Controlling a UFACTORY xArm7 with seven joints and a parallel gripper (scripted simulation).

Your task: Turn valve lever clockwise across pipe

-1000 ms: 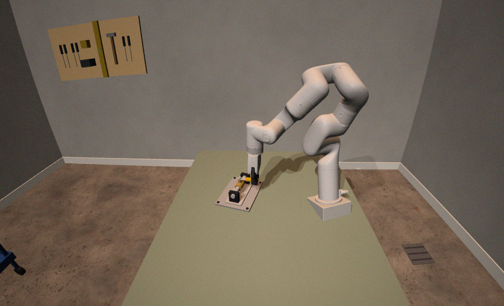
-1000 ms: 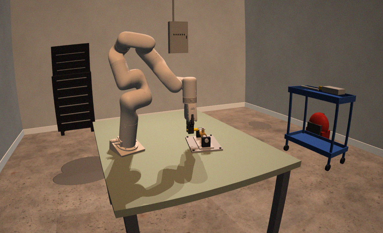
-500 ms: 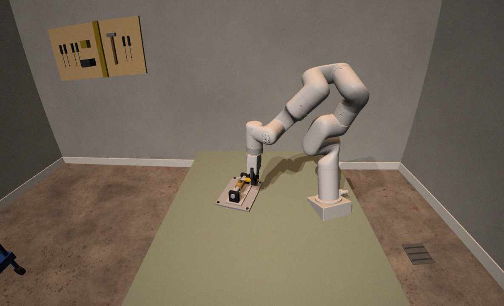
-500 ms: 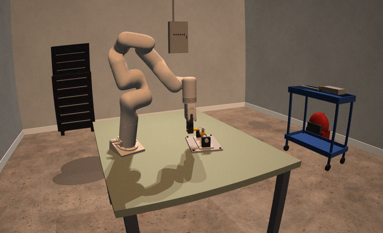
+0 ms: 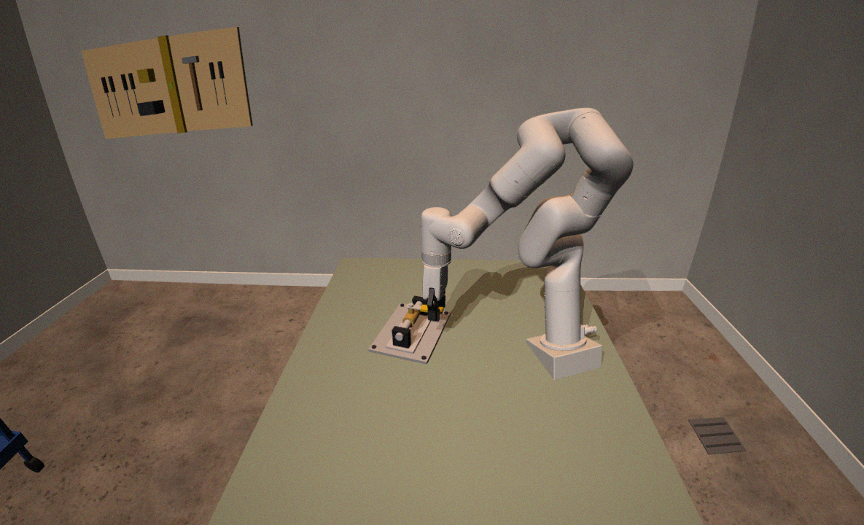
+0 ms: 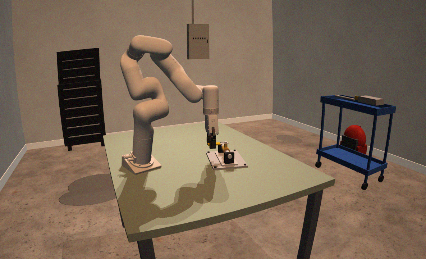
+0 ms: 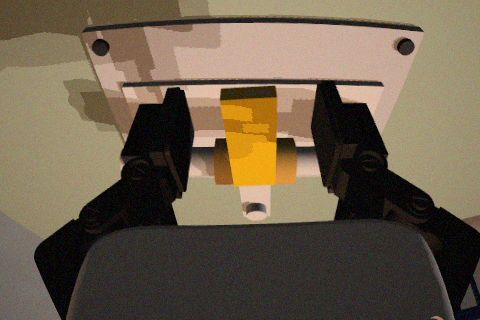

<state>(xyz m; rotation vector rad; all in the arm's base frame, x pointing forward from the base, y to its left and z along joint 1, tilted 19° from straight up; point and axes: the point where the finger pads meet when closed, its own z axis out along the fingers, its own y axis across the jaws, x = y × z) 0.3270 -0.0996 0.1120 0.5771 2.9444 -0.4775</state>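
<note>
My gripper is now 40 mm short of the yellow valve lever and 20 mm to the left of it. The rest, counted from my hand: baseplate (90 mm below, 70 mm ahead, 30 mm to the right).
</note>
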